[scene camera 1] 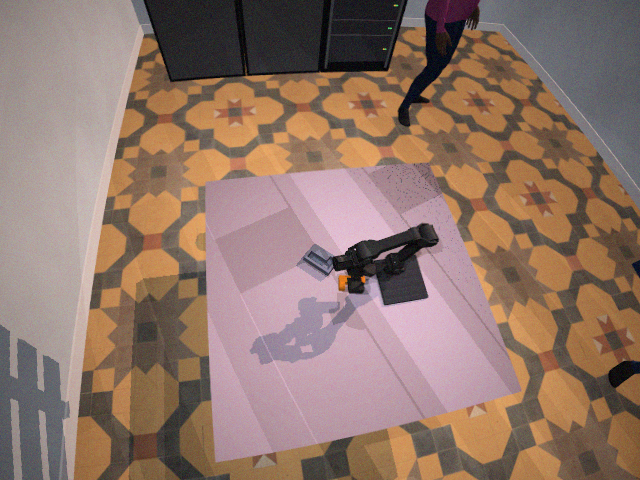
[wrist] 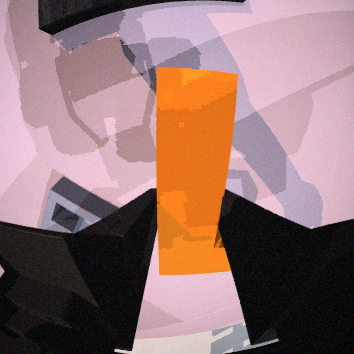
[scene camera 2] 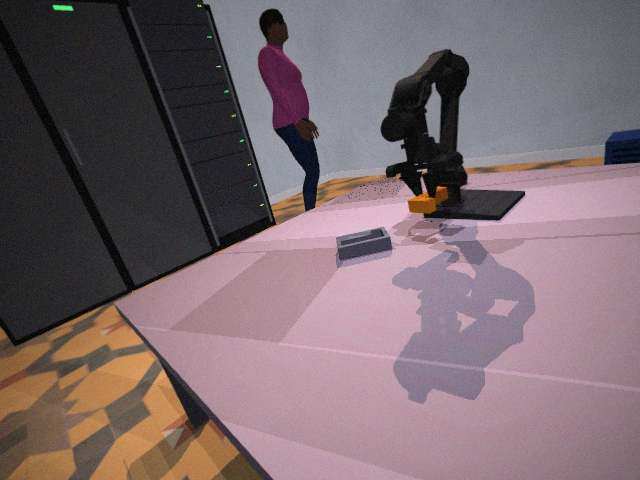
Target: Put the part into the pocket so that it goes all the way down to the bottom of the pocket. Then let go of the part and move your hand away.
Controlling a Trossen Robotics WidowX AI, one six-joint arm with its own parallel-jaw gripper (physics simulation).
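Frame: origin at the arm's base, x ahead, y left, z up, level; centimetres.
Seen in the pictures: gripper, fingertip midpoint: (scene camera 1: 350,280) (wrist: 186,195); arm's base at its link origin: (scene camera 1: 390,269) (scene camera 2: 450,203).
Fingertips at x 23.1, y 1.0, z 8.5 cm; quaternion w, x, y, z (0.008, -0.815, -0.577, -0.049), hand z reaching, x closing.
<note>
Pixels of each thing's top centre, then the offset from my fingertips to it. Level surfaces: height alone.
- orange part at its top centre: (wrist: 223,202) (scene camera 2: 432,193) (scene camera 1: 352,282) dx +0.0, dy +1.6, dz +1.7 cm
- grey block with the rectangular pocket, top centre: (wrist: 68,245) (scene camera 2: 361,236) (scene camera 1: 321,257) dx +6.1, dy -16.9, dz -7.2 cm
- pink table at its surface level: dz -10.9 cm
The orange part (scene camera 1: 342,282) (scene camera 2: 422,203) (wrist: 194,150) is a long block, held a little above the table, with its shadow apart from it in scene camera 2. My gripper (scene camera 1: 354,282) (scene camera 2: 425,193) (wrist: 186,195) is shut on the part, with one black finger on each side near one end. The grey block with the rectangular pocket (scene camera 1: 322,251) (scene camera 2: 364,250) (wrist: 86,196) stands on the table, apart from the part. Its pocket opening faces up. In the wrist view it shows at the lower left, partly hidden by a finger.
The arm's black base plate (scene camera 1: 404,289) (scene camera 2: 488,206) (wrist: 140,11) lies on the pink table (scene camera 1: 289,413) (scene camera 2: 258,382), behind the gripper in scene camera 2. Dark cabinets (scene camera 1: 283,36) (scene camera 2: 62,129) and a person in a pink top (scene camera 1: 439,46) (scene camera 2: 281,87) stand beyond the table.
</note>
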